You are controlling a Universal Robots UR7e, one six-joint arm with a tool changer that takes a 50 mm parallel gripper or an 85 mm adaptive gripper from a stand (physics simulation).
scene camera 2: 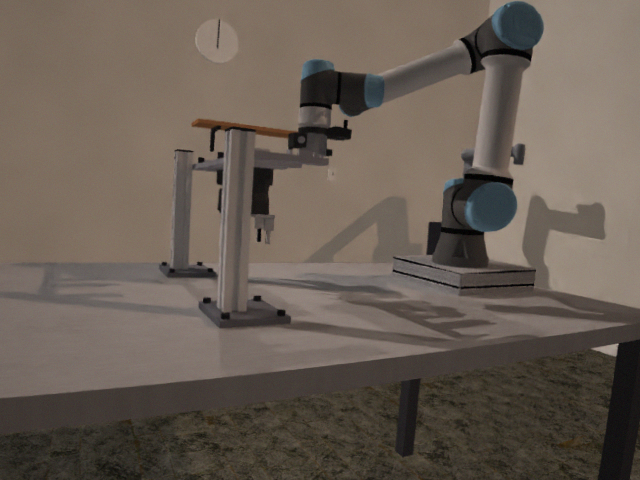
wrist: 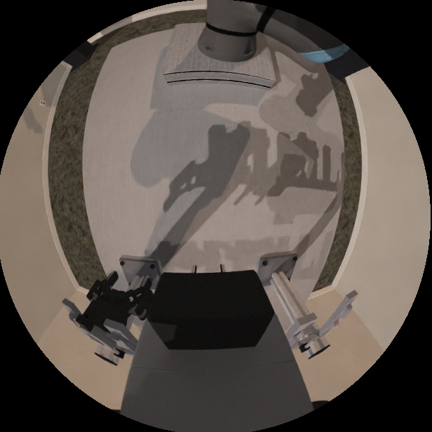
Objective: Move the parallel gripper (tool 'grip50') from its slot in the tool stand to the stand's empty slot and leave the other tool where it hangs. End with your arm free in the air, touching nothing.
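Places are measured from the arm's base along level axes (x ahead, y left, z up), in millimetres.
Pixels of known places: arm's base, origin of the base link: [scene camera 2: 459,263].
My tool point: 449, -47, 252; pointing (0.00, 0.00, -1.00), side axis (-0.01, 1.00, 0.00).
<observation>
For each thing: its middle in the pictures, then the offset to it from my tool point, as dx, dy, dz. "pt": a spot on its surface instead. Level surfaces: height alone.
- far post, surface spot: [scene camera 2: 180,206] pt +261, -209, -141
- orange board, surface spot: [scene camera 2: 247,128] pt +244, +251, +2
- table, its level: dz -314
The parallel gripper [scene camera 2: 263,237] [wrist: 208,268] hangs in the stand's middle slot, its two fingers apart and nothing between them. In the wrist view its body is hidden behind a black block [wrist: 212,310]. The arm's tool coupling [scene camera 2: 312,146] carries no tool; it is on the robot's side of the hanging gripper, near the height of the stand's forks [scene camera 2: 281,159]. Whether it touches anything is not clear. The adaptive gripper [wrist: 112,310] hangs at the left in the wrist view. The empty slot [wrist: 305,322] is at the right there.
The stand has a near post [scene camera 2: 237,222] and a far post [scene camera 2: 180,206]. An orange board [scene camera 2: 248,127] runs above the forks, close to the wrist. The arm's base plinth [scene camera 2: 488,279] [wrist: 220,79] stands on the table [scene camera 2: 129,351] [wrist: 120,150].
</observation>
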